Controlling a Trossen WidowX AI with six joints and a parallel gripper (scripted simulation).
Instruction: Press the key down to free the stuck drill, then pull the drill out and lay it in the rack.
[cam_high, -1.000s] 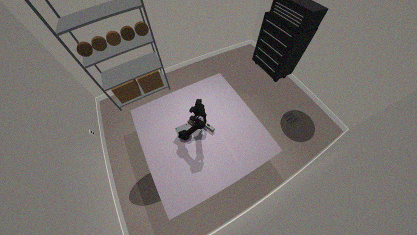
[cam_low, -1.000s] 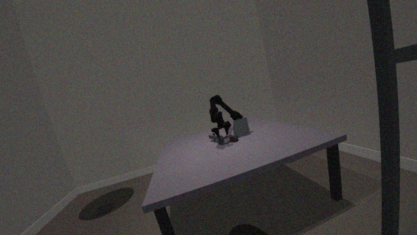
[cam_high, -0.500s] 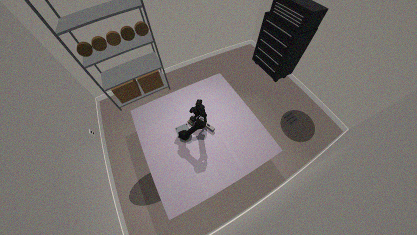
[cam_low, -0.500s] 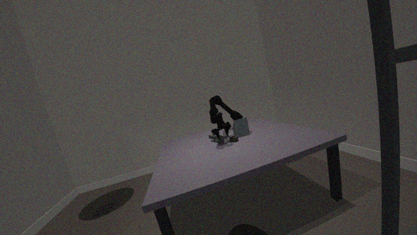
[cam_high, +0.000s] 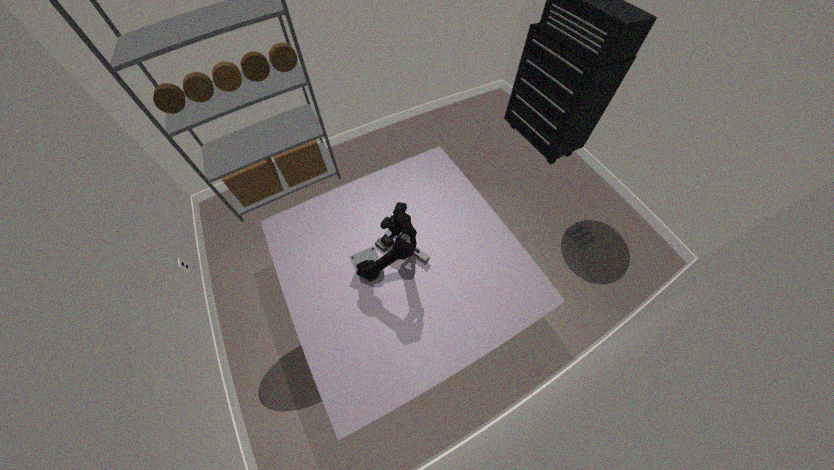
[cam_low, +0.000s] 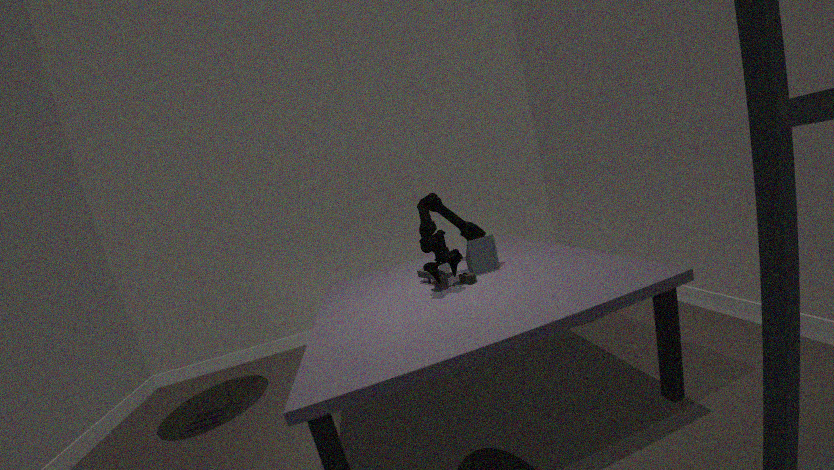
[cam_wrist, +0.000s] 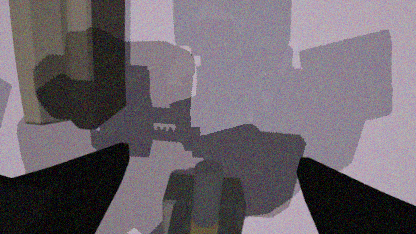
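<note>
My gripper tip is 6 cm to the left of the drill, 2 cm short of it and 1 cm below it. From my gripper tip the other things lie so: olive-grey block: 9 cm behind, 2 cm below, 1 cm to the left; drill sleeve: 11 cm to the right, 5 cm ahead, 1 cm above.
</note>
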